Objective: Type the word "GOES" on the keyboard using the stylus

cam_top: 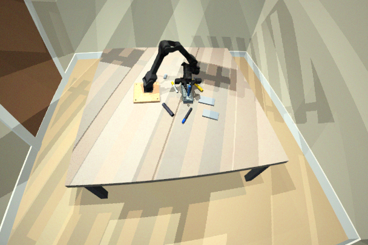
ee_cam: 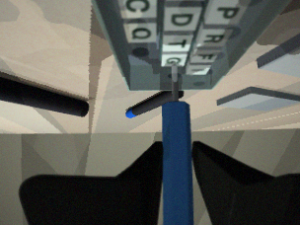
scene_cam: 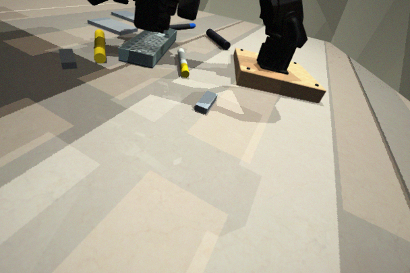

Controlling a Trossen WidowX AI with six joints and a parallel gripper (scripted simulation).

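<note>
Right now my gripper tip is 150 mm to the right of the white marker, 80 mm past it and 70 mm above it. Round my gripper tip: stylus tip (50 mm below); blue-tipped pen (170 mm to the right, 70 mm below, 40 mm behind); blue stylus (10 mm below).
</note>
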